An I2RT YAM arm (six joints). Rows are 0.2 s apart.
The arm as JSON. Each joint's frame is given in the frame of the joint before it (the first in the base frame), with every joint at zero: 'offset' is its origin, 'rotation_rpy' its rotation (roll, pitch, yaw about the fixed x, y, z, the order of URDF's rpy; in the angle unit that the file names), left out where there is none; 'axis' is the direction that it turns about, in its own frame. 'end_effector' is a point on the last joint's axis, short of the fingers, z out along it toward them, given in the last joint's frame.
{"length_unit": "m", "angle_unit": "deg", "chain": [
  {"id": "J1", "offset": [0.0, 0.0, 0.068], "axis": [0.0, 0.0, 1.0]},
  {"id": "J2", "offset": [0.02, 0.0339, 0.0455], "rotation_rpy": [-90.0, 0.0, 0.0], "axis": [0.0, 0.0, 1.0]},
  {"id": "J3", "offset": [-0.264, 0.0, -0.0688], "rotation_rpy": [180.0, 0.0, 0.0], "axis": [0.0, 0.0, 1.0]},
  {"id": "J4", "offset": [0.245, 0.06, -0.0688], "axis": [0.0, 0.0, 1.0]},
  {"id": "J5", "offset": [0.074, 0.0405, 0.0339], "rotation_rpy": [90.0, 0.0, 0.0], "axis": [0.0, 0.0, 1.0]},
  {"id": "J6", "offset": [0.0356, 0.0, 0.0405], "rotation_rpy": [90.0, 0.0, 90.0], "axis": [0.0, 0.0, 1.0]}
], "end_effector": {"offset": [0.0, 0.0, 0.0], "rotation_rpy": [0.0, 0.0, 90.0]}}
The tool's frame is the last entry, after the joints.
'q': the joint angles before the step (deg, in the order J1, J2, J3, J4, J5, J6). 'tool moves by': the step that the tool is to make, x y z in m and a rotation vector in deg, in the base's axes. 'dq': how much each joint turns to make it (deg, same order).
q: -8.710 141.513 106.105 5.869 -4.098 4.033
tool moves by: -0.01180 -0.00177 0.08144 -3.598 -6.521 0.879
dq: -0.372 -9.223 0.001 -2.427 -0.001 -2.842
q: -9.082 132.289 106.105 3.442 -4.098 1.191
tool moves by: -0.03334 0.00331 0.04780 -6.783 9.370 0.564
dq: 0.000 -8.677 0.001 -17.201 3.212 -7.541
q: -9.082 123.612 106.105 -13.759 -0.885 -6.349
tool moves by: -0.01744 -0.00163 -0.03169 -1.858 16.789 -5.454
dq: 0.000 0.874 -0.395 -15.037 7.038 -0.001
